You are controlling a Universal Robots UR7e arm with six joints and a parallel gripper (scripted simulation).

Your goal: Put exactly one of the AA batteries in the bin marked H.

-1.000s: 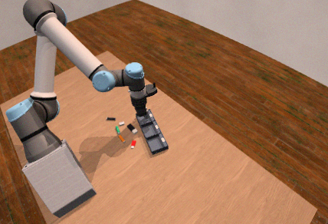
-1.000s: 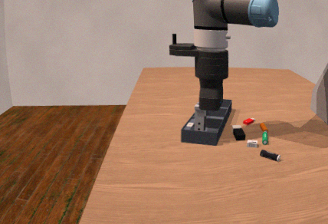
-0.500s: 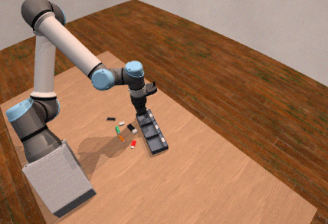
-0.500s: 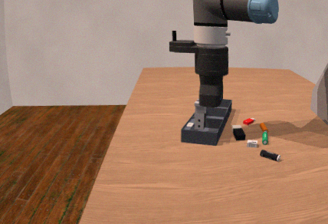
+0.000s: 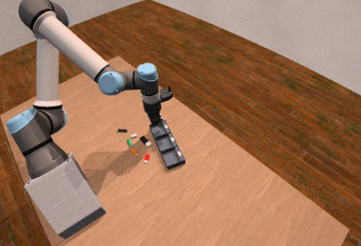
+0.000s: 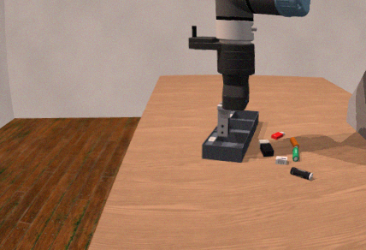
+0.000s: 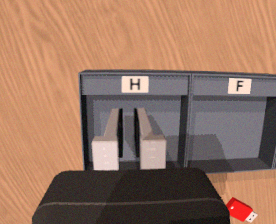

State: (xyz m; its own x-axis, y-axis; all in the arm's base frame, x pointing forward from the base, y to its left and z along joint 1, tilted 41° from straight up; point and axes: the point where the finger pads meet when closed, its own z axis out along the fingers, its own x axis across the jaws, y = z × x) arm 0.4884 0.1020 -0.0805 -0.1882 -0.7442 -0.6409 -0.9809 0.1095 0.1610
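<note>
The black AA battery lies 160 mm behind my hand, 110 mm to the left of it and 50 mm below it. The rest, counted from my hand: small white piece: 130 mm behind, 50 mm to the left, 50 mm below; black-and-white block: 100 mm behind, 50 mm below, 20 mm to the right; dark three-compartment bin: 90 mm to the right, 40 mm below, 30 mm behind.
</note>
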